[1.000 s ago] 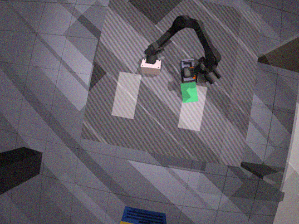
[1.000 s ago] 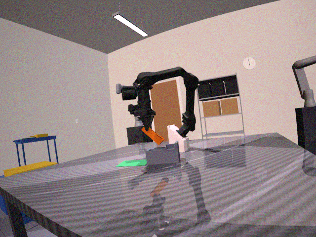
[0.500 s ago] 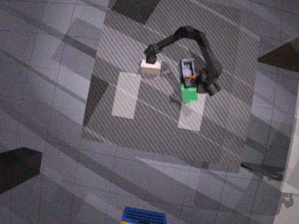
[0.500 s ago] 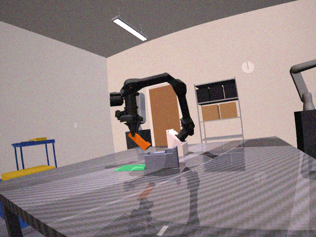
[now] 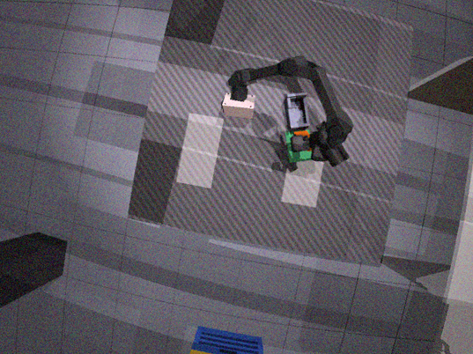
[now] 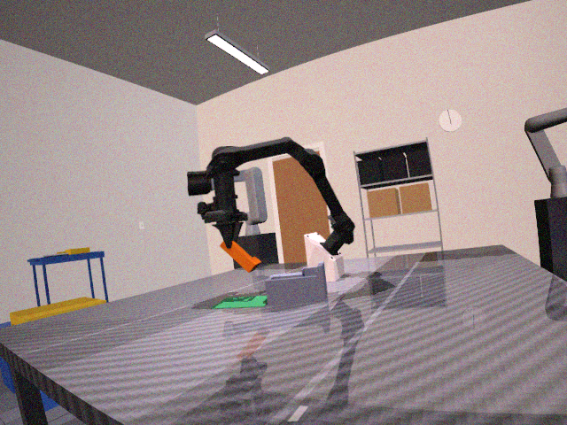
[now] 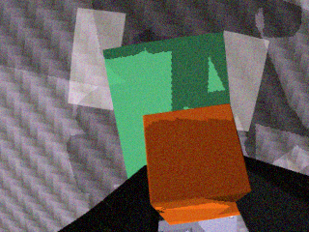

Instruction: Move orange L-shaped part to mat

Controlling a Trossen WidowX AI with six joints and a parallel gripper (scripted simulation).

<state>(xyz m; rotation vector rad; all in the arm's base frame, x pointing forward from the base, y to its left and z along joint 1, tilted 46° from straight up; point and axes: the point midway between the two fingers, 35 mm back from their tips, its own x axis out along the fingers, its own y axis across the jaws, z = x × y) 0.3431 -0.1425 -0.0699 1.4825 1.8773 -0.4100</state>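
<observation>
Right now my gripper tip is 1 cm past the green mat, 2 cm to the right of it and 17 cm above it. Also, from my gripper tip: orange L-shaped part (2 cm behind, 2 cm to the left, 3 cm below).
</observation>
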